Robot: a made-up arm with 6 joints.
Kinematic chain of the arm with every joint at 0, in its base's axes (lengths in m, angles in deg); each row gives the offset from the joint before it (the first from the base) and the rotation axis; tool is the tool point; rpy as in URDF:
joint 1: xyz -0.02 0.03 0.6 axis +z
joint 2: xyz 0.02 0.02 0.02 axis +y
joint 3: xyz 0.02 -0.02 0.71 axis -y
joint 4: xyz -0.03 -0.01 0 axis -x
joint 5: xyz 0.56 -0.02 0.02 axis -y
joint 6: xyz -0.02 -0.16 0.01 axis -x
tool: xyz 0 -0.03 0.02 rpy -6.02 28.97 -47.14
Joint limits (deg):
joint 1: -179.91..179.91
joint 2: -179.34..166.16
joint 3: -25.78..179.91
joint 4: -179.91..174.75
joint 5: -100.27..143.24
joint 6: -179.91..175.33
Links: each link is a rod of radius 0.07 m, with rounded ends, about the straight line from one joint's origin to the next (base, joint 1, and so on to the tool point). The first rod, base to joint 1, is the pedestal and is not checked.
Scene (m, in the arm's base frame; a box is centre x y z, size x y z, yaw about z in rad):
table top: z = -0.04
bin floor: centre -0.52 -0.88 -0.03 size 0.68 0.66 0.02 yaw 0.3
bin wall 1: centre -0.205 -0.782 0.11 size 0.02 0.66 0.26 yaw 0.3
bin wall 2: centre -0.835 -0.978 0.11 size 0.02 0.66 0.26 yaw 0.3
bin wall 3: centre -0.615 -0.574 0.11 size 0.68 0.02 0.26 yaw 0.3
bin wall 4: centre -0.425 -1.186 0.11 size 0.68 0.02 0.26 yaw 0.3
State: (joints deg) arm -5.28 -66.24 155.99 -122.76 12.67 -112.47
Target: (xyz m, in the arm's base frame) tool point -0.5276 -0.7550 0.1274
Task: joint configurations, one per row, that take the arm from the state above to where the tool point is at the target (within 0.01 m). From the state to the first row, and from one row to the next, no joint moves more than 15 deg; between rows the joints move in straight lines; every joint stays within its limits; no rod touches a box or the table.
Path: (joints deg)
1: -16.03 -52.30 145.40 -120.17 12.22 -111.74
2: -26.78 -38.35 134.80 -117.57 11.77 -111.02
3: -37.53 -24.41 124.21 -114.98 11.32 -110.29
4: -48.28 -10.47 113.62 -112.39 10.87 -109.57
5: -59.04 3.48 103.03 -109.79 10.42 -108.84
6: -69.79 17.42 92.43 -107.20 9.97 -108.11
7: -80.54 31.36 81.84 -104.61 9.52 -107.39
8: -91.29 45.31 71.25 -102.01 9.07 -106.66
9: -102.04 59.25 60.65 -99.42 8.62 -105.94
10: -112.79 73.19 50.06 -96.83 8.17 -105.21
11: -123.54 87.14 39.47 -94.23 7.72 -104.49

